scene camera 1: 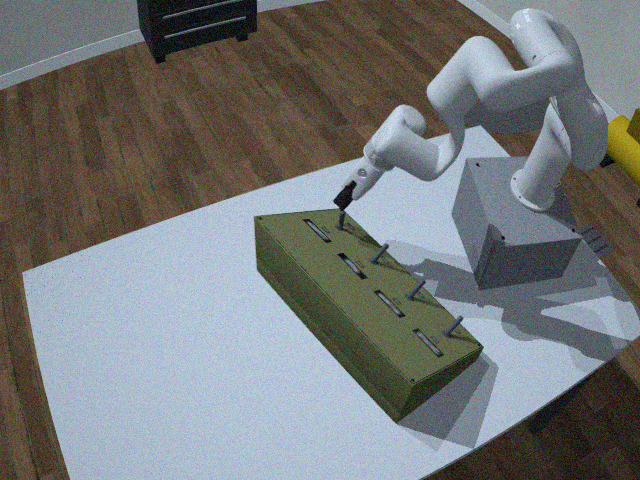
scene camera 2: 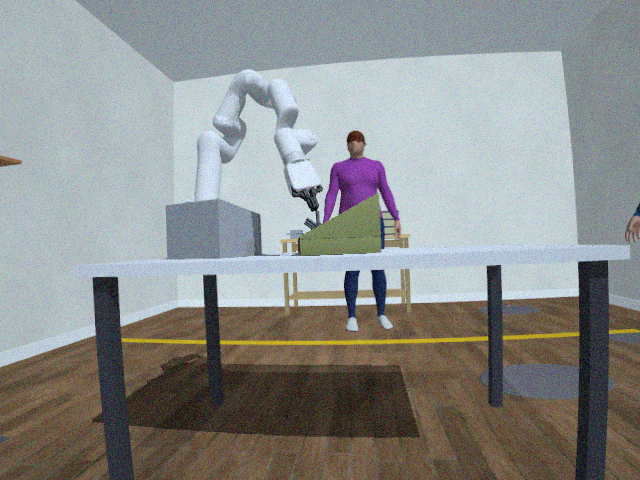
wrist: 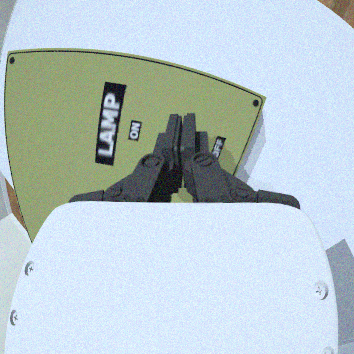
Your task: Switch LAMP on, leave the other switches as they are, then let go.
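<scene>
A sloped olive-green switch box stands on the table. Its LAMP lever, at the far end in scene camera 1, stands more upright than the other levers, which lean toward the robot base. My gripper is shut and empty, with its tips at the top of the LAMP lever; whether they touch is unclear. In the wrist view the LAMP label and ON label show left of the fingers, the partly hidden OFF label right; the lever is hidden.
Three other levers stand in a row along the box. The grey robot pedestal is beside the box on the white table. A person stands behind the table in scene camera 2.
</scene>
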